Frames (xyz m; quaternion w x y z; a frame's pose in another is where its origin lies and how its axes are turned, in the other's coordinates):
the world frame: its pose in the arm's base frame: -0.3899 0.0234 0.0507 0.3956 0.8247 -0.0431 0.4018
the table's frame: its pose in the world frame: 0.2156 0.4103 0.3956 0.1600 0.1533 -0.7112 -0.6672
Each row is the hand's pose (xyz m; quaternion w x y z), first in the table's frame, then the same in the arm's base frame.
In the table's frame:
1: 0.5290 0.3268 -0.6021 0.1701 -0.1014 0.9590 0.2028
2: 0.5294 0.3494 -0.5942 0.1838 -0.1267 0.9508 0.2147
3: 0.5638 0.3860 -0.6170 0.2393 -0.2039 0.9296 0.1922
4: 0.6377 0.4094 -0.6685 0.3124 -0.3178 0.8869 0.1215
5: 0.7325 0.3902 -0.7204 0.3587 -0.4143 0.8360 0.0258
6: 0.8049 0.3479 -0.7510 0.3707 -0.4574 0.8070 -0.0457
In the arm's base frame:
1: 0.2238 -0.2740 -0.4409 0.0712 -0.8818 -0.1984 -0.4219
2: 0.2318 -0.2959 -0.4465 0.0440 -0.8818 -0.2151 -0.4173
3: 0.2546 -0.3051 -0.4959 0.0059 -0.8727 -0.3010 -0.3844
4: 0.2722 -0.2829 -0.5845 0.0233 0.8338 0.4418 0.3302
5: 0.2556 -0.2282 -0.6782 0.0222 0.7698 0.5717 0.2829
6: 0.2202 -0.1724 -0.7382 0.0002 -0.7226 -0.6404 -0.2603

